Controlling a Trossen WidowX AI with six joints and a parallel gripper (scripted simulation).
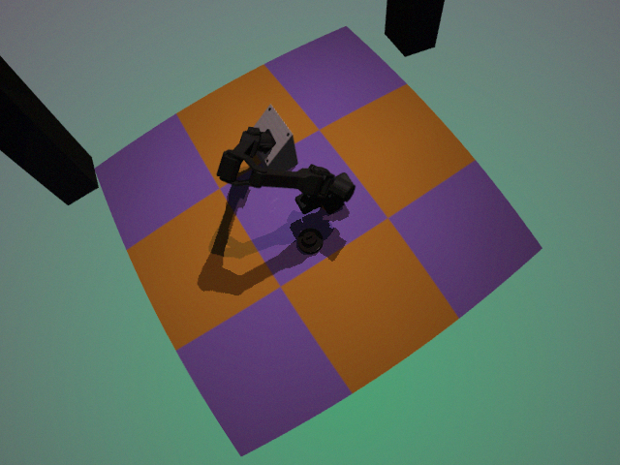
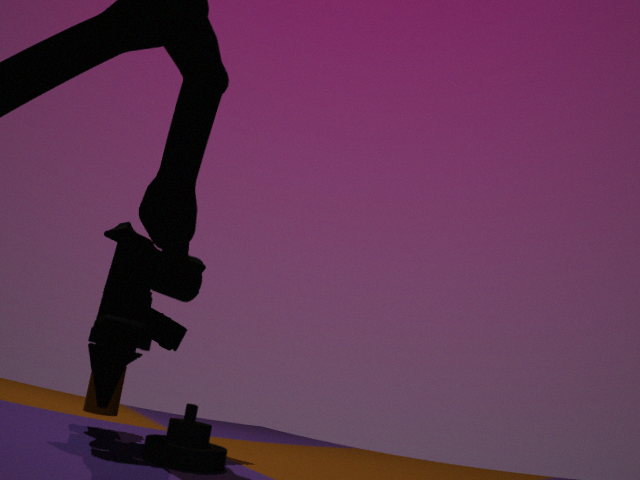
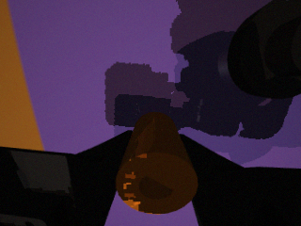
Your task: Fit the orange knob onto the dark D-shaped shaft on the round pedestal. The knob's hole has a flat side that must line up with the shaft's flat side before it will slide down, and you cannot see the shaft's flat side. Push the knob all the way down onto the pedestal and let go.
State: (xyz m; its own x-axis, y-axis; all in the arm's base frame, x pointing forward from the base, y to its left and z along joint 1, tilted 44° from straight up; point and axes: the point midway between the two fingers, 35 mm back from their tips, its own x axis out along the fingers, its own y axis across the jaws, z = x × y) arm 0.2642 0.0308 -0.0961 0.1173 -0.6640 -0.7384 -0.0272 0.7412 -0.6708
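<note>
My gripper tip is 110 mm to the left of the round black pedestal and 80 mm short of it. From my gripper tip the other things lie so: orange knob: 20 mm above.
</note>
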